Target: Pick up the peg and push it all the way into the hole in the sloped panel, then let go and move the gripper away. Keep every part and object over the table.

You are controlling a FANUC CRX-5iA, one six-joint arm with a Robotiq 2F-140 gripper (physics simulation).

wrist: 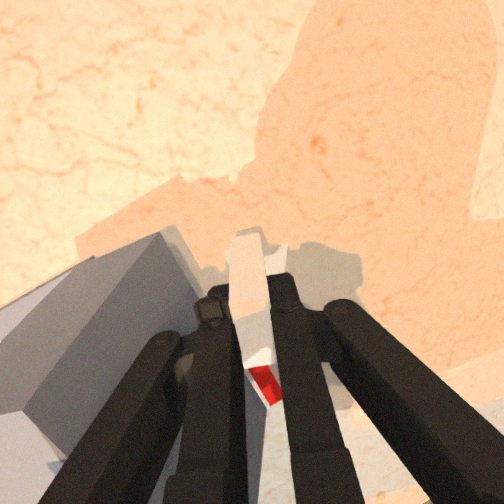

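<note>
In the wrist view my gripper [248, 292] has its two black fingers closed on a pale square peg [250, 300]. The peg runs between the fingers; its far end sticks out past the fingertips and its near end is red [266, 384]. A grey sloped panel block [105, 320] lies at the left, right beside the left finger. The hole in the panel is not visible from here. The peg is held above the table, beside the block's edge.
The table top is orange marble [150, 100]. A large shadow of the arm falls across it at the right [380, 150]. A pale strip [390, 450] shows at the lower right under the fingers.
</note>
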